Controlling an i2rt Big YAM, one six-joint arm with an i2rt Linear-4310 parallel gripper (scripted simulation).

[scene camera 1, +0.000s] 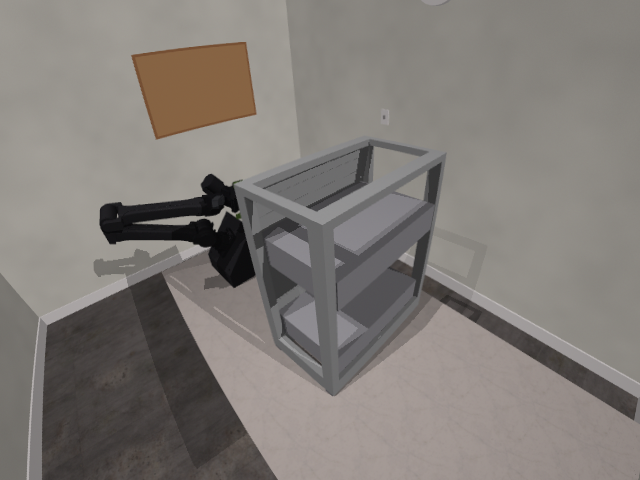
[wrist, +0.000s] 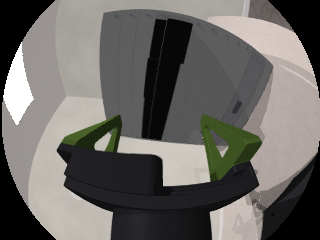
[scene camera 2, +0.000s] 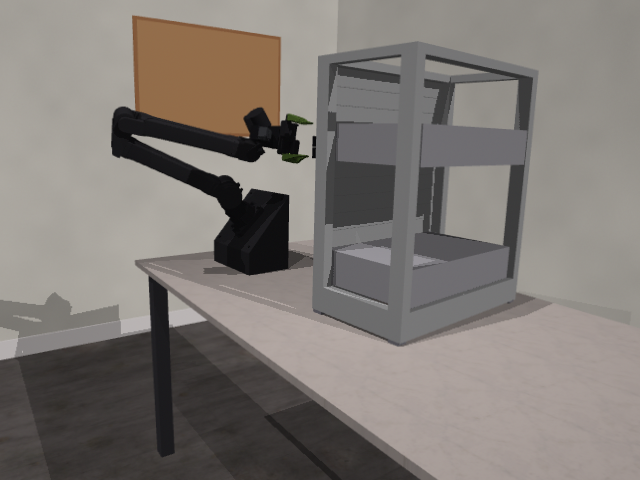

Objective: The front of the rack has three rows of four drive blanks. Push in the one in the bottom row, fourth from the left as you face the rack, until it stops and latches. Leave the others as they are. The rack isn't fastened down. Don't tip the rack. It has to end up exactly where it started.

Path:
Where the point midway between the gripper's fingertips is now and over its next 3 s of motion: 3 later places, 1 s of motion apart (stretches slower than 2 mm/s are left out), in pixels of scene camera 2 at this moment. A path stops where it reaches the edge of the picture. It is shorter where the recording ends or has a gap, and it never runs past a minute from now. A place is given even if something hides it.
My gripper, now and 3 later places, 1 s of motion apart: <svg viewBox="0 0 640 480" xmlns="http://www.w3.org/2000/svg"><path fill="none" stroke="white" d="M309 139L303 140L347 142L315 148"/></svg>

